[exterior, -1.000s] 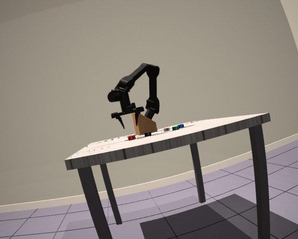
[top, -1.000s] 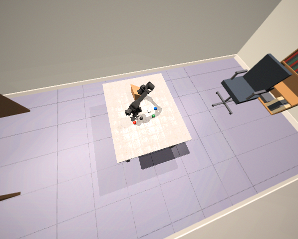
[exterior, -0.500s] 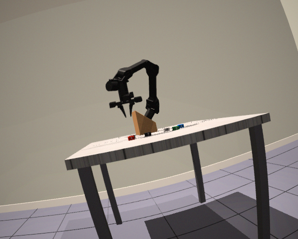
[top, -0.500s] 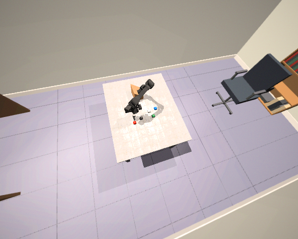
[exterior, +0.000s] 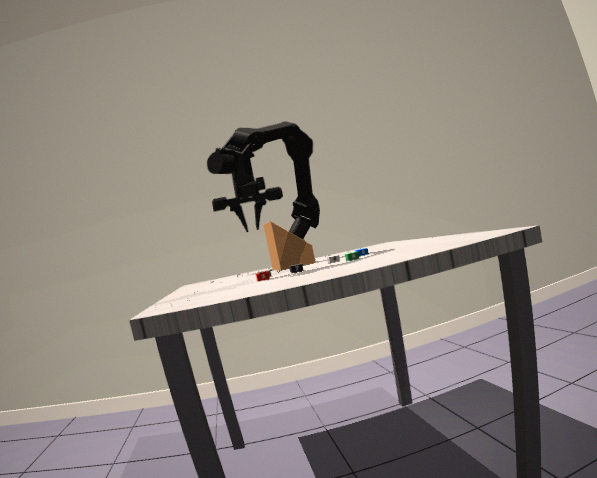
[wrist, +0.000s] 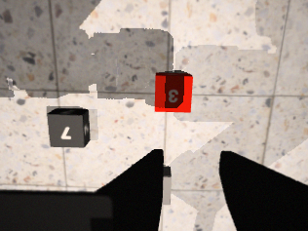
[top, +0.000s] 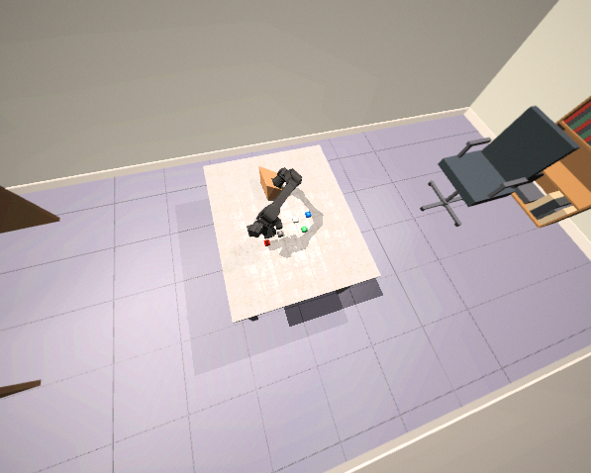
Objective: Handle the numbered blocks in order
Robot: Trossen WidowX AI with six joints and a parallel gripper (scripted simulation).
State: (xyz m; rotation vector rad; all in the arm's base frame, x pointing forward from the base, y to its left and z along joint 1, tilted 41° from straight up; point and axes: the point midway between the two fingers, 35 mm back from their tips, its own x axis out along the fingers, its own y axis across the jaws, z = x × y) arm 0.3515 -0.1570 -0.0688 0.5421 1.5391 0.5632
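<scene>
My gripper tip is now 10 mm short of the red block and 120 mm above it. Also, from my gripper tip: dark block: 30 mm behind, 100 mm to the left, 120 mm below; then green block: 20 mm behind, 260 mm to the left, 120 mm below; then white block: 100 mm behind, 220 mm to the left, 120 mm below.
</scene>
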